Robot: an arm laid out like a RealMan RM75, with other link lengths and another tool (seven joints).
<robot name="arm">
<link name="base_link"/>
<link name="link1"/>
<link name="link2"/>
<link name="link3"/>
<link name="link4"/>
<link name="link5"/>
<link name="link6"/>
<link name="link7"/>
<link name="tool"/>
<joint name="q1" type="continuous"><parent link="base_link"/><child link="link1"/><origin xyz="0.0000 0.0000 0.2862"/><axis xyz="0 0 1"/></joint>
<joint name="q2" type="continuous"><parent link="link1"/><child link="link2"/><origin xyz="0.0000 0.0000 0.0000"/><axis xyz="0 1 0"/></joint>
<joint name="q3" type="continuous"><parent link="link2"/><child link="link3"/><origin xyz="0.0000 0.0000 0.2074"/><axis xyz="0 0 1"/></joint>
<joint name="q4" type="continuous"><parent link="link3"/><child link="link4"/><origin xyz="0.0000 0.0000 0.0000"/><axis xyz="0 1 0"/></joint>
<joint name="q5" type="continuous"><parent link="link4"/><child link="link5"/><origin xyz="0.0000 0.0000 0.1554"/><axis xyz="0 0 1"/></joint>
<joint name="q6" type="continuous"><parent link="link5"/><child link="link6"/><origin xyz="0.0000 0.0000 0.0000"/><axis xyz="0 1 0"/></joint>
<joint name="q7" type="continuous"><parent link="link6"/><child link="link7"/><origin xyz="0.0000 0.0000 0.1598"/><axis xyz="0 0 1"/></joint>
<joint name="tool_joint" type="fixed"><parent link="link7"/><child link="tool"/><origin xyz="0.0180 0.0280 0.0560" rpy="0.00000 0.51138 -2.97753"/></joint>
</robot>
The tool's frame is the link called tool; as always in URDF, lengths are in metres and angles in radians. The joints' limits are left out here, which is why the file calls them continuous.
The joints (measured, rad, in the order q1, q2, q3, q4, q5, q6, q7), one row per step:
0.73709 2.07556 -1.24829 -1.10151 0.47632 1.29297 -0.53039
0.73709 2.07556 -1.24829 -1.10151 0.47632 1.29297 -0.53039
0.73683 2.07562 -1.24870 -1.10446 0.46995 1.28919 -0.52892
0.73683 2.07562 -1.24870 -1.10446 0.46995 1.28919 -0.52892
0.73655 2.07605 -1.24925 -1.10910 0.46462 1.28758 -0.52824
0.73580 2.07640 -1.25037 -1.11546 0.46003 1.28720 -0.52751
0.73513 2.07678 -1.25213 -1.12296 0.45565 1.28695 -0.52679
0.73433 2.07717 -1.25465 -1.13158 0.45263 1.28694 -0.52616
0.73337 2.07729 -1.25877 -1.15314 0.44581 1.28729 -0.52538
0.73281 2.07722 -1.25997 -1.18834 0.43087 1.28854 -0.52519
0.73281 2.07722 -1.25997 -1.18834 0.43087 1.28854 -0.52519
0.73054 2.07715 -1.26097 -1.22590 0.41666 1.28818 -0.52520
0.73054 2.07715 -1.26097 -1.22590 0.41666 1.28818 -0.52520
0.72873 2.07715 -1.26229 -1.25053 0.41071 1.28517 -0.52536
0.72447 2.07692 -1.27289 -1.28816 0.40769 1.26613 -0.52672
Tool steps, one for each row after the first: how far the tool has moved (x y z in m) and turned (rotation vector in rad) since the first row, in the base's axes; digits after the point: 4 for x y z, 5 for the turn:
0.0000 0.0000 0.0000 0.00000 0.00000 0.00000
0.0005 0.0014 0.0010 0.00630 -0.00517 0.00281
0.0005 0.0014 0.0010 0.00630 -0.00517 0.00281
0.0006 0.0024 0.0018 0.01084 -0.00957 0.00671
0.0004 0.0033 0.0027 0.01486 -0.01366 0.01122
0.0000 0.0042 0.0036 0.01896 -0.01780 0.01702
-0.0009 0.0052 0.0045 0.02270 -0.02100 0.02397
-0.0034 0.0079 0.0070 0.03335 -0.02793 0.04179
-0.0071 0.0130 0.0124 0.05453 -0.04043 0.06936
-0.0071 0.0130 0.0124 0.05453 -0.04043 0.06936
-0.0112 0.0182 0.0181 0.07867 -0.05169 0.09778
-0.0112 0.0182 0.0181 0.07867 -0.05169 0.09778
-0.0147 0.0218 0.0217 0.09571 -0.05566 0.11806
-0.0221 0.0285 0.0263 0.12627 -0.05821 0.16085

